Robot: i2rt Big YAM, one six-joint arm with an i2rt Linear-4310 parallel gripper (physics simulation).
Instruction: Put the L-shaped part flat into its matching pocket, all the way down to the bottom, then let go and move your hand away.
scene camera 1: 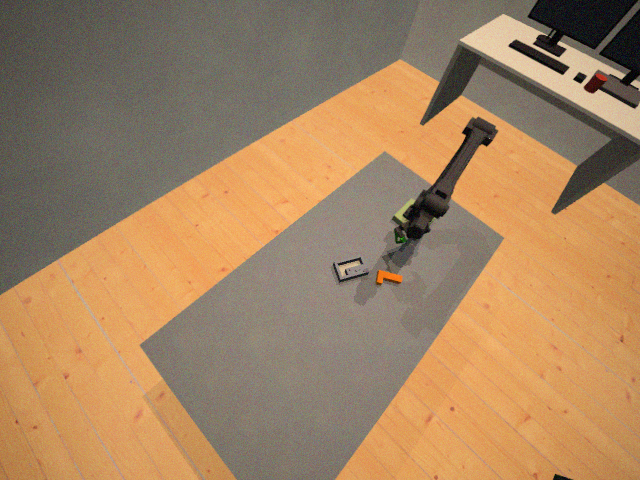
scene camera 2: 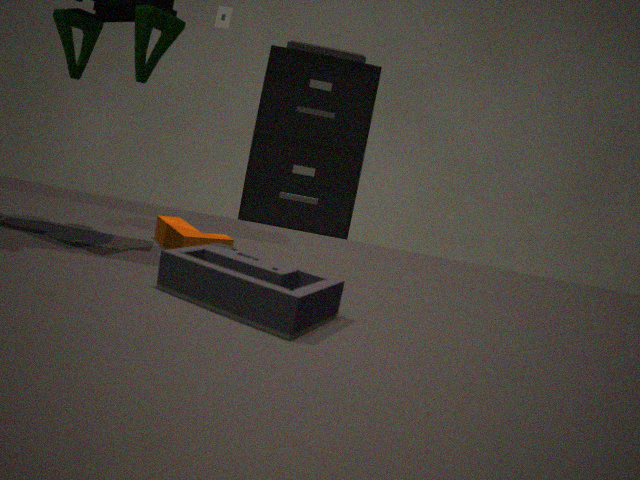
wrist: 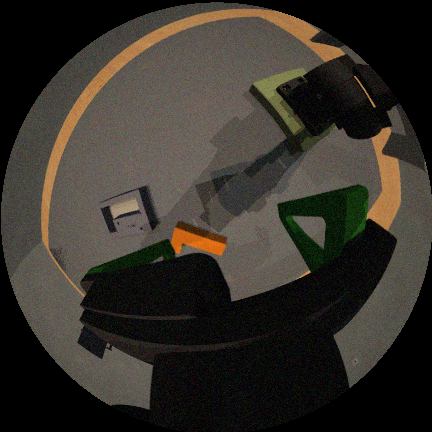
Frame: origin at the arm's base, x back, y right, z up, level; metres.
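Where they show: gripper, fingertip midpoint: (scene camera 1: pixel 405 238) (scene camera 2: pixel 106 80) (wrist: pixel 223 228); arm's base, link origin: (wrist: pixel 306 104).
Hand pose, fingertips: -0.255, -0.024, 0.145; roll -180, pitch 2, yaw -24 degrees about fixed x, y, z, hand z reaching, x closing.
Each offset is from my fingertips to the top centre of the thing, as dx, dy, dz. Level surfaces: height alone.
The orange L-shaped part {-0.119, -0.057, -0.152} (scene camera 1: pixel 391 277) (scene camera 2: pixel 175 233) (wrist: pixel 202 242) lies flat on the grey mat {dz -0.183} (scene camera 1: pixel 258 335), a little to the side of the pocket block. The grey pocket block {-0.192, +0.110, -0.145} (scene camera 1: pixel 354 277) (scene camera 2: pixel 227 291) (wrist: pixel 141 210) has an empty L-shaped recess; its pale bottom shows in scene camera 1 and the wrist view. My gripper (scene camera 1: pixel 401 238) (scene camera 2: pixel 108 80) (wrist: pixel 223 228) is open, its green fingers wide apart with nothing between them. It hangs well above the mat, between the arm's base and the L-shaped part. In the wrist view part of the L-shaped part's lower side is close to the dark gripper body.
The arm's yellow-green base block (scene camera 1: pixel 403 213) (wrist: pixel 272 100) stands on the mat behind the gripper. A white desk (scene camera 1: pixel 488 32) with monitors, a keyboard and a red cup (scene camera 1: pixel 595 83) stands beyond the mat. A dark cabinet (scene camera 2: pixel 310 139) stands in the background of scene camera 2.
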